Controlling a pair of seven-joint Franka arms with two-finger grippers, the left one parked.
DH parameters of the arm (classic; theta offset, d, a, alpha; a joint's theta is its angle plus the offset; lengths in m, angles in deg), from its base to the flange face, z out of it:
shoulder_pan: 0 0.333 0 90
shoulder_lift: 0 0 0 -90
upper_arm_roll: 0 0.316 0.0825 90
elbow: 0 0 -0.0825 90
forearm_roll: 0 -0.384 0 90
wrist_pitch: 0 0 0.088 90
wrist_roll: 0 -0.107 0 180
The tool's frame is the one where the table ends.
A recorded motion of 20 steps. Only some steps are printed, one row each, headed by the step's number.
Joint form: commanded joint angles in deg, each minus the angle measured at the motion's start. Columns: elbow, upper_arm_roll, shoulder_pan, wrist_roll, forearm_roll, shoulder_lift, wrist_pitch.
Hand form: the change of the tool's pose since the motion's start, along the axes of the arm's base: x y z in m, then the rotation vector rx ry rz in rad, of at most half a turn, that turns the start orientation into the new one. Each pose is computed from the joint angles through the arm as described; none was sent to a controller.
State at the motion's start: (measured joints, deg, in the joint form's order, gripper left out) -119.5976 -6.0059 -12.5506 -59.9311 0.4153 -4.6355 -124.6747
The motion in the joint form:
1: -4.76 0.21 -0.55 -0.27 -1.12 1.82 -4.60
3: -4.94 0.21 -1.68 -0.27 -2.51 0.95 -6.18
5: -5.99 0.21 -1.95 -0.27 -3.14 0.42 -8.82
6: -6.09 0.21 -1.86 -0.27 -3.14 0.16 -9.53
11: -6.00 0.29 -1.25 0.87 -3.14 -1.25 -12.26
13: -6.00 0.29 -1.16 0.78 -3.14 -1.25 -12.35
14: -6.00 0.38 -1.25 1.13 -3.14 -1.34 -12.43
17: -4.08 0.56 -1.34 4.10 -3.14 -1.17 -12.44
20: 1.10 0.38 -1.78 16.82 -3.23 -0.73 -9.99
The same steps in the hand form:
1: -0.0150 0.0019 -0.0127 0.0091 -0.0336 -0.0222
3: -0.0160 -0.0086 -0.0198 0.0218 -0.0482 -0.0573
5: -0.0170 -0.0110 -0.0287 0.0216 -0.0680 -0.0700
6: -0.0159 -0.0106 -0.0307 0.0190 -0.0735 -0.0687
11: -0.0085 -0.0064 -0.0390 0.0072 -0.0955 -0.0374
13: -0.0080 -0.0057 -0.0388 0.0068 -0.0970 -0.0374
14: -0.0079 -0.0058 -0.0396 0.0065 -0.0967 -0.0314
17: 0.0014 -0.0079 -0.0230 -0.0080 -0.1306 0.0229
20: 0.0171 -0.0195 0.0187 -0.0461 -0.1764 0.2354

